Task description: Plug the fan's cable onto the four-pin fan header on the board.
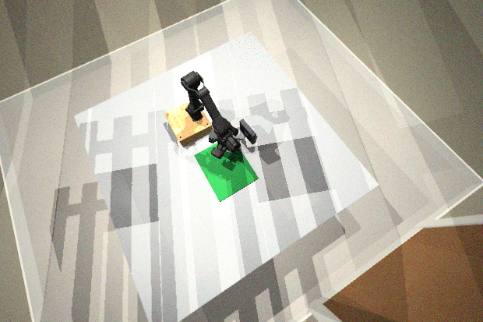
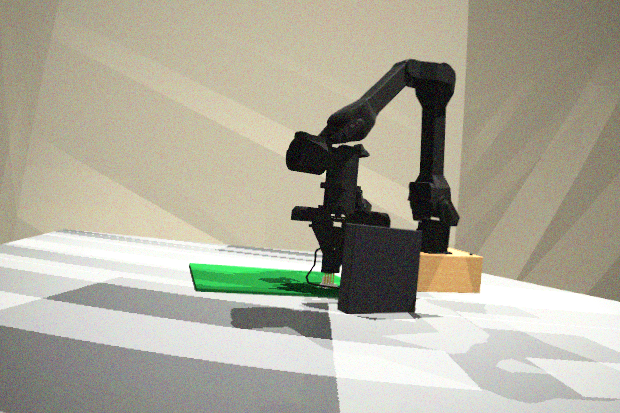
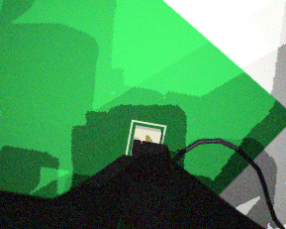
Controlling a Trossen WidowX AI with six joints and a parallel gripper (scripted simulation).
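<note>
My gripper tip is now 10 mm below the black fan cable plug and 10 mm short of it. Also, from my gripper tip: square fan: 140 mm to the left, 20 mm above, 10 mm behind; green board: 80 mm ahead, 60 mm to the right, 50 mm below; four-pin header: 40 mm below, 10 mm ahead.
</note>
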